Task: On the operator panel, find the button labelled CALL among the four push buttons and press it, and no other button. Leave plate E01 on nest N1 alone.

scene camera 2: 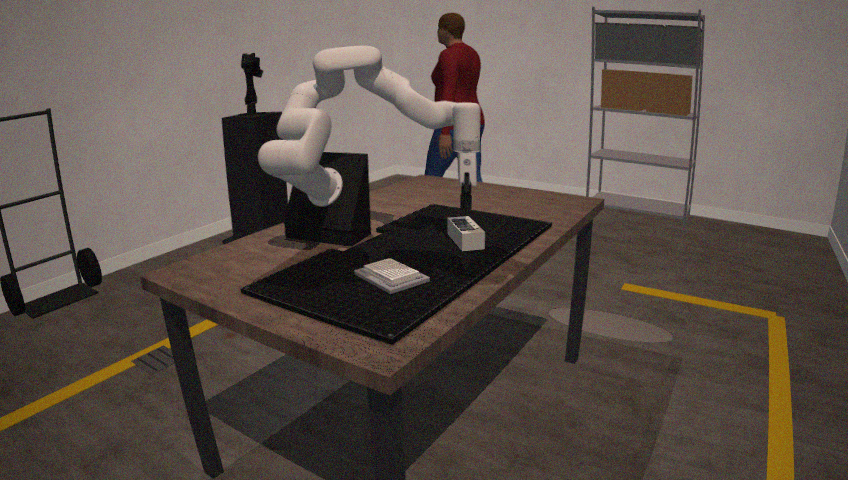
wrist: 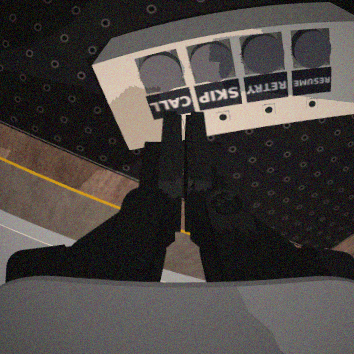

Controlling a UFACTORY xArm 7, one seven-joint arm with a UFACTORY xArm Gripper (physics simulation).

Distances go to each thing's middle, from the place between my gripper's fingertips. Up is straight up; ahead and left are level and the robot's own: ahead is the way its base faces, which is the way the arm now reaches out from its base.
Scene:
Right now my hand is 80 mm above the operator panel (scene camera 2: pixel 474 238), 30 mm to the right of it and 10 mm past it. Round my hand: plate E01 (scene camera 2: pixel 388 270): 300 mm to the right, 90 mm below, 90 mm behind.

